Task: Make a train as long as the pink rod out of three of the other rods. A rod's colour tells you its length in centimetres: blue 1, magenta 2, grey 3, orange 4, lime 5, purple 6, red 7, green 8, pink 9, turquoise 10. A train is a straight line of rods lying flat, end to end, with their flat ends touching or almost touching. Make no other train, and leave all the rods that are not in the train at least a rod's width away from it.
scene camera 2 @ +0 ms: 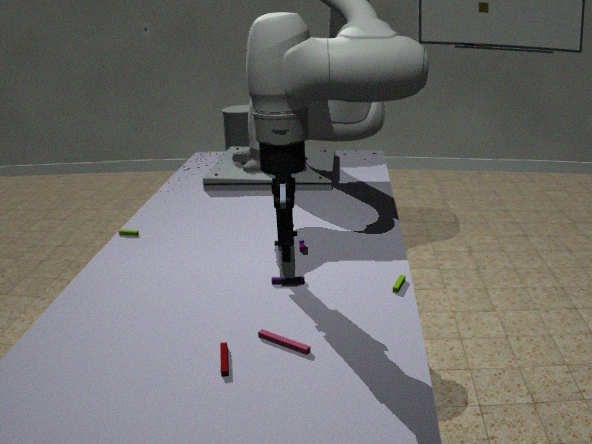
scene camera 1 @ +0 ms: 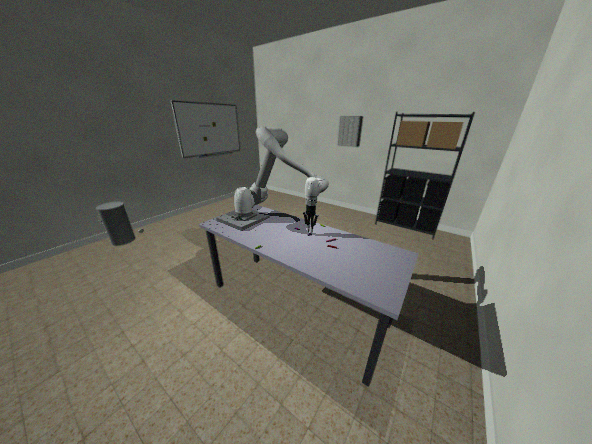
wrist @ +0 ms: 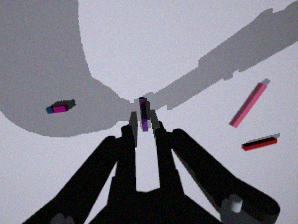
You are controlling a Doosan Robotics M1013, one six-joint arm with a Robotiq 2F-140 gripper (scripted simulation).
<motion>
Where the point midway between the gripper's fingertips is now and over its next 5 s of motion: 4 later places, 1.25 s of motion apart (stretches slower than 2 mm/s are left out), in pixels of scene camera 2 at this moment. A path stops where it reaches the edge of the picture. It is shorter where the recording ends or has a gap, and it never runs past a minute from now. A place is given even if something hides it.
My gripper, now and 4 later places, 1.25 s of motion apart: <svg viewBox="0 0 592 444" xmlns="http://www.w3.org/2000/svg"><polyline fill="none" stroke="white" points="287,273 288,280 285,233 297,217 301,231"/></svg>
</motion>
